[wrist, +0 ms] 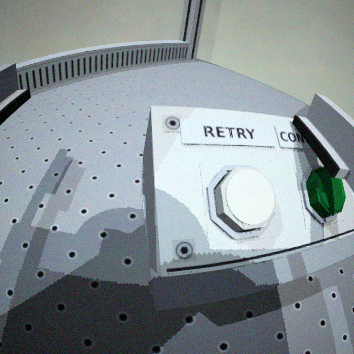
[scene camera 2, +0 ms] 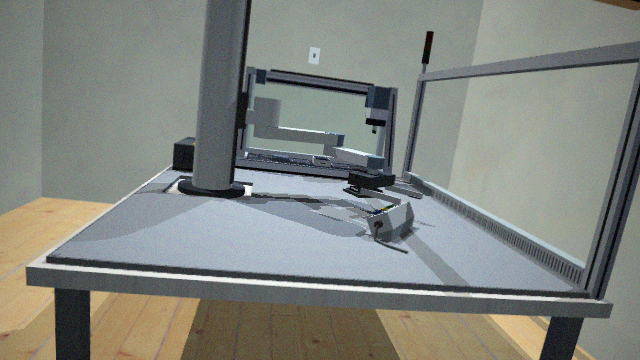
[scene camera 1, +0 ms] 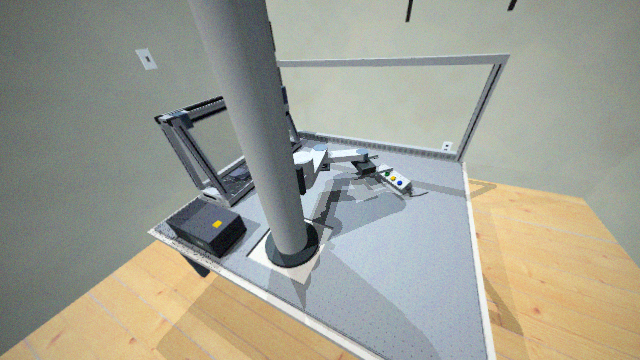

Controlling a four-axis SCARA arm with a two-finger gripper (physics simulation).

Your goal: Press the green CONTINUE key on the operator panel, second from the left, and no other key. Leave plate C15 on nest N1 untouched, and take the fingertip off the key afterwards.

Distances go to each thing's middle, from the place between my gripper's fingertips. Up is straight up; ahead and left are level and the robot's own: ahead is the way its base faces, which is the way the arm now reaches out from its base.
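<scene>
Counting from my hand, I see the green CONTINUE button (wrist: 323, 190) 30 mm to the right of it, 90 mm behind it and 30 mm below it. The white RETRY button (wrist: 244, 199) is 10 mm to the left of my hand and 60 mm behind it, and it is 30 mm below it.
</scene>
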